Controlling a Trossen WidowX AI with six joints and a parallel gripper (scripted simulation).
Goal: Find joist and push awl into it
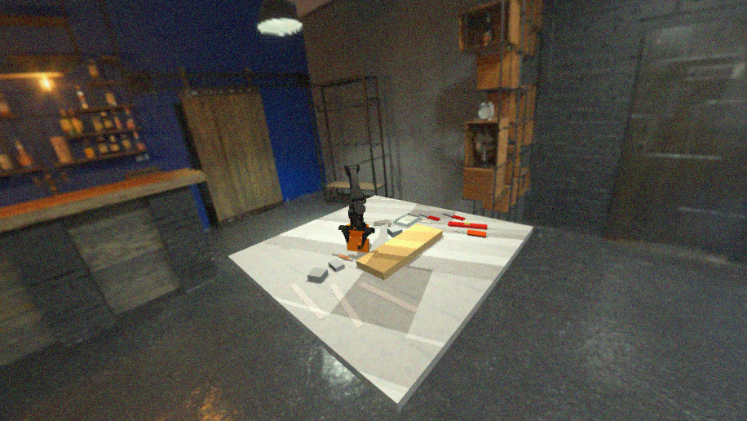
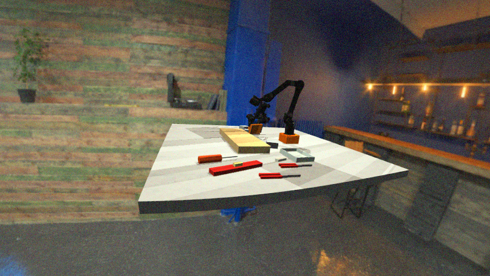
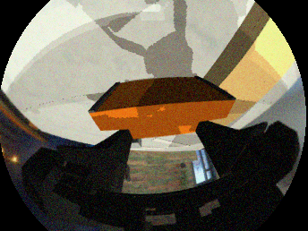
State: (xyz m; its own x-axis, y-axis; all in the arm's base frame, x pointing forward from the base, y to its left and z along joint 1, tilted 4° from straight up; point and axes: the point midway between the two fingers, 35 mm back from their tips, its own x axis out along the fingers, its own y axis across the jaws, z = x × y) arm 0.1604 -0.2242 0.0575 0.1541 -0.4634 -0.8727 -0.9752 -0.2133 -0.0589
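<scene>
Right now the orange stud finder is 10 mm ahead of my gripper tip, 10 mm to the left of it and 10 mm below it. From my gripper tip the other things lie so: grey tray 50 mm ahead, 530 mm to the left, 60 mm below; awl 20 mm behind, 30 mm to the right, 70 mm below; red level 440 mm ahead, 580 mm to the left, 60 mm below.
</scene>
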